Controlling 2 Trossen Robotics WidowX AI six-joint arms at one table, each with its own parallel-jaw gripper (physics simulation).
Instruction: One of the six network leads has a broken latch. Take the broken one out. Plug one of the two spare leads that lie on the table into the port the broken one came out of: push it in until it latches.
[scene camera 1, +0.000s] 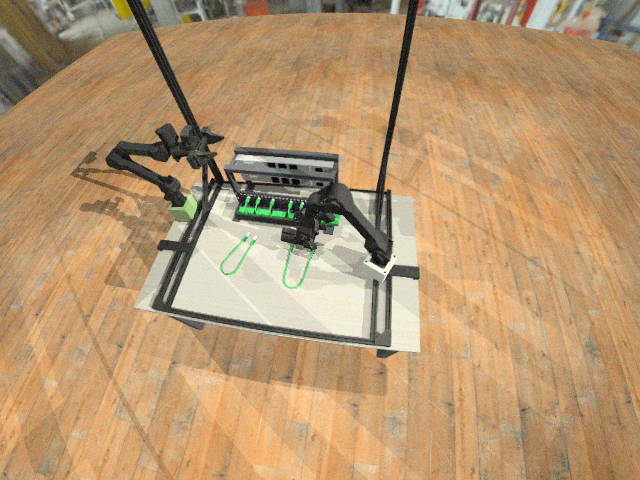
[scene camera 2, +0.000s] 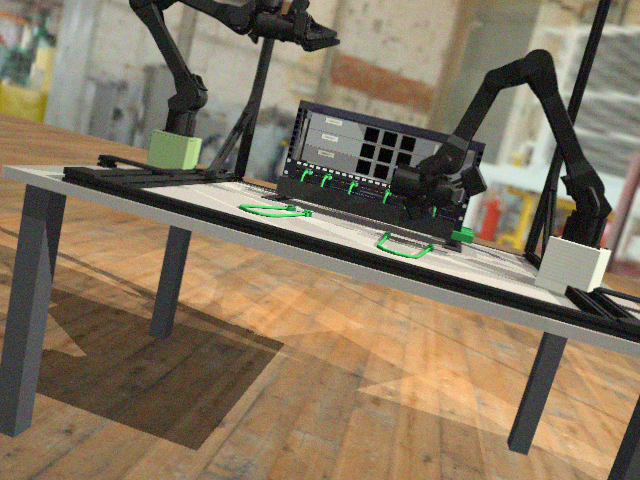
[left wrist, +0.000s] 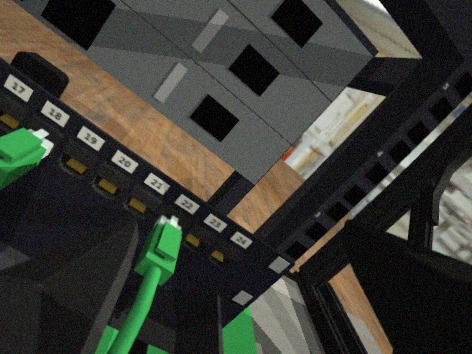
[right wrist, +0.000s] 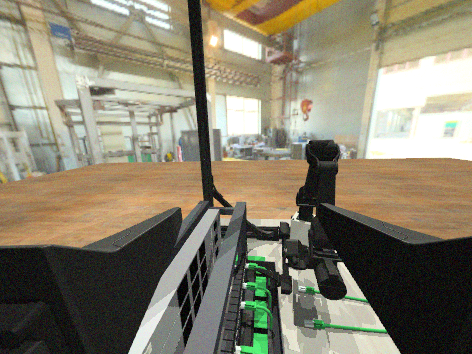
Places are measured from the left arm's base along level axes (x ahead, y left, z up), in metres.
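Pixels of known places: left gripper, fingertip midpoint: (left wrist: 242, 229) (right wrist: 255, 252); right gripper, fingertip midpoint: (scene camera 1: 221, 145) (scene camera 2: 338, 38) (right wrist: 249, 211); left arm's base at its link origin: (scene camera 1: 380, 259) (scene camera 2: 580, 243) (right wrist: 305, 217); right arm's base at its link origin: (scene camera 1: 179, 201) (scene camera 2: 178, 134).
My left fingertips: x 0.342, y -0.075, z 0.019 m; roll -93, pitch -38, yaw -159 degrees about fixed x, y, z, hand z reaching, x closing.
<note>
Ahead of a thing's pixels: the offset from my left fingertips to its middle. "spot": to the spot under its first point.
Green network leads are plugged into the dark patch panel (scene camera 2: 336, 195) (left wrist: 250, 270). In the left wrist view a green plug @(spot: dx +0.019, dy +0.009, dz -0.026 m) (left wrist: 162, 245) sits at port 22 and another plug @(spot: dx +0.078, dy +0.032, dz -0.026 m) (left wrist: 20, 150) near port 18. I cannot tell which latch is broken. My left gripper (scene camera 1: 309, 217) (scene camera 2: 413, 204) (left wrist: 242, 229) is open at the panel, its fingers around the port 22 plug's area, holding nothing. One spare lead @(spot: dx +0.181, dy +0.456, dz -0.116 m) (scene camera 1: 227, 273) (scene camera 2: 241, 206) lies on the table; the other spare lead (scene camera 1: 293, 287) (scene camera 2: 405, 254) has its ends partly hidden below the left arm in scene camera 1. My right gripper (scene camera 1: 217, 146) (scene camera 2: 330, 41) (right wrist: 249, 211) is open and empty, high up.
A grey equipment rack with square black openings (scene camera 1: 338, 167) (scene camera 2: 300, 124) stands above and behind the panel. Green blocks (scene camera 1: 263, 211) lie along the panel's front. Another green block (scene camera 2: 462, 235) is at its right end. Black frame posts (scene camera 1: 395, 103) rise at the table's back corners.
</note>
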